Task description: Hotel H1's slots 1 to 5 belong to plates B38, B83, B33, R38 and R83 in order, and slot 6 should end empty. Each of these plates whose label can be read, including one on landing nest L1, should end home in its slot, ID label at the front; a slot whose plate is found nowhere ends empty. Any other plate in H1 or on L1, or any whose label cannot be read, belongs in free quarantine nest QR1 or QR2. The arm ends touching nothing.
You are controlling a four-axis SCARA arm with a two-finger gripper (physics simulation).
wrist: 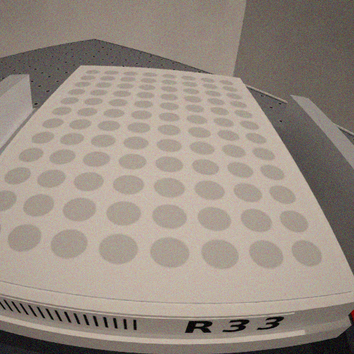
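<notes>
A pale plate (169,145) with rows of round grey wells fills most of the wrist view. Its front edge faces the camera and carries a barcode and the readable label R33. My gripper (156,101) is shut on this plate, with one grey finger along its left side and the other along its right side. The plate looks level between the fingers. Hotel H1, landing nest L1 and the quarantine nests cannot be made out. The plate hides what lies beneath it.
A dark perforated deck (52,67) shows behind the plate. A thin pale edge (267,94) runs behind the right finger. Pale walls rise at the back. A small red patch (352,320) shows at the lower right, beside the plate's front corner.
</notes>
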